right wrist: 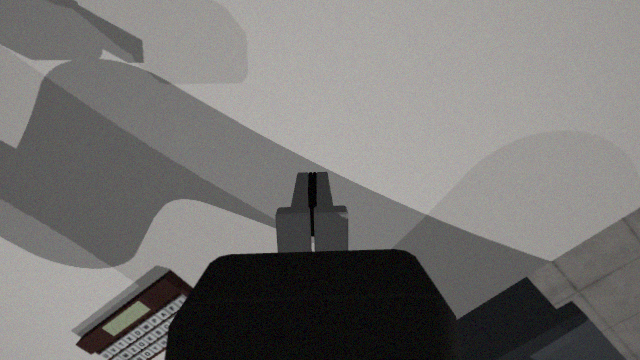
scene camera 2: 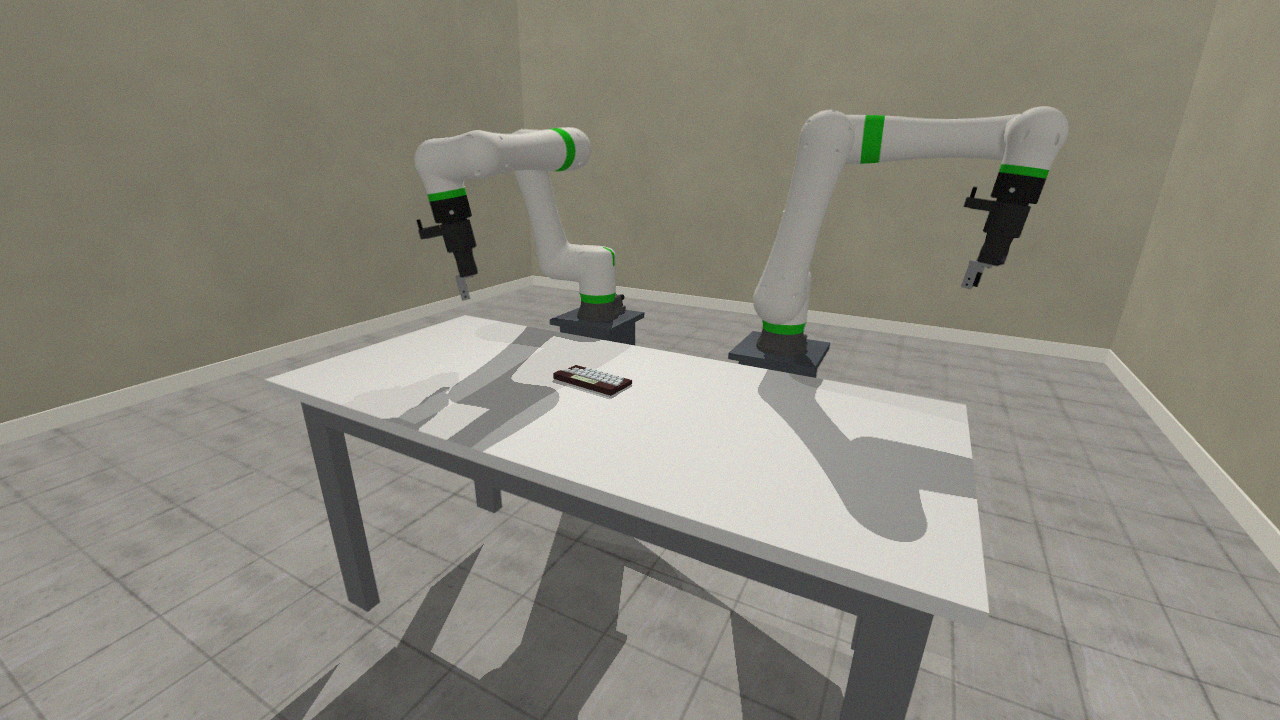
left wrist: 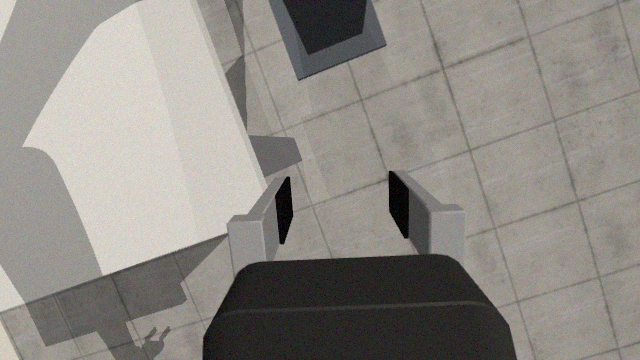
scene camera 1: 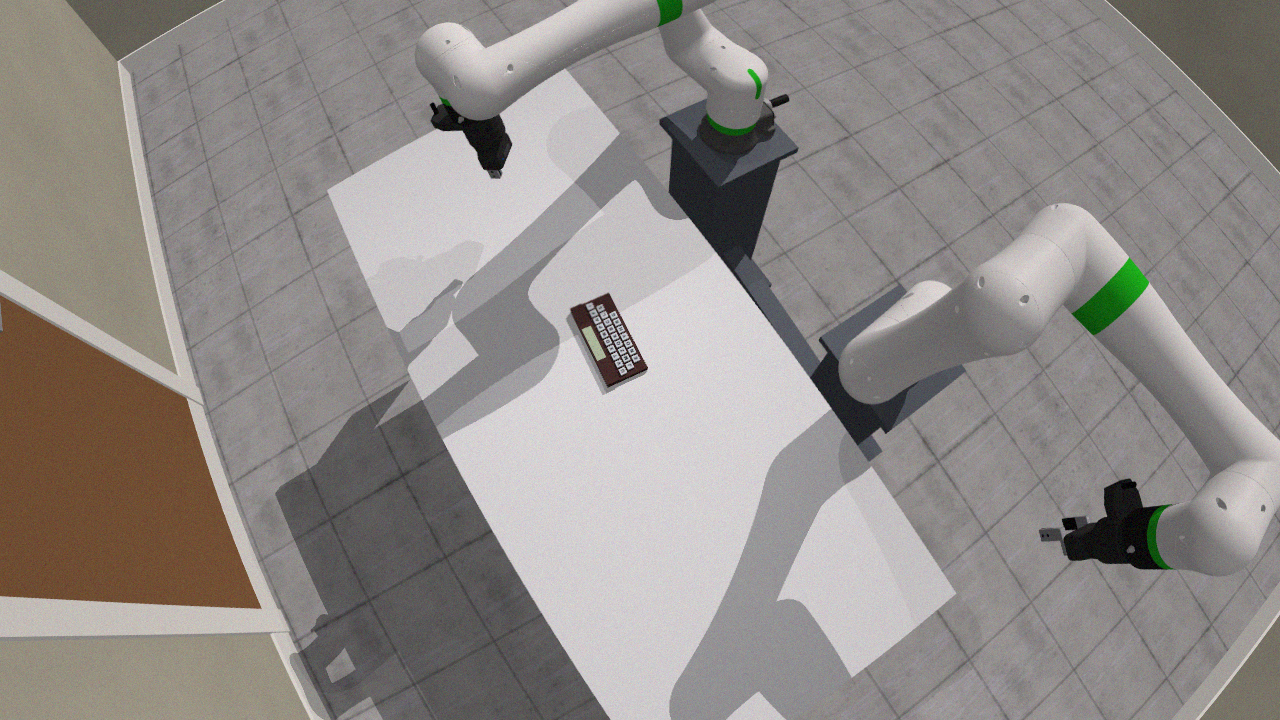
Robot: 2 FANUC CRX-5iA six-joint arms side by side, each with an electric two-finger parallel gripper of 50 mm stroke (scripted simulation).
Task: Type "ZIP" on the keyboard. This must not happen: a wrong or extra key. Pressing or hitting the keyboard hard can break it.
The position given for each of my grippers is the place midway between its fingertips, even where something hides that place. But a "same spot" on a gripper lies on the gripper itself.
Labels:
my left gripper: scene camera 2; left wrist 339, 194; scene camera 1; not seen in the right wrist view (out of frame)
my right gripper: right wrist 313, 191; scene camera 2; scene camera 1; not seen in the left wrist view (out of frame)
same spot on my left gripper: (scene camera 1: 1070, 523) = (scene camera 2: 976, 277)
same spot on my right gripper: (scene camera 1: 494, 174) = (scene camera 2: 465, 294)

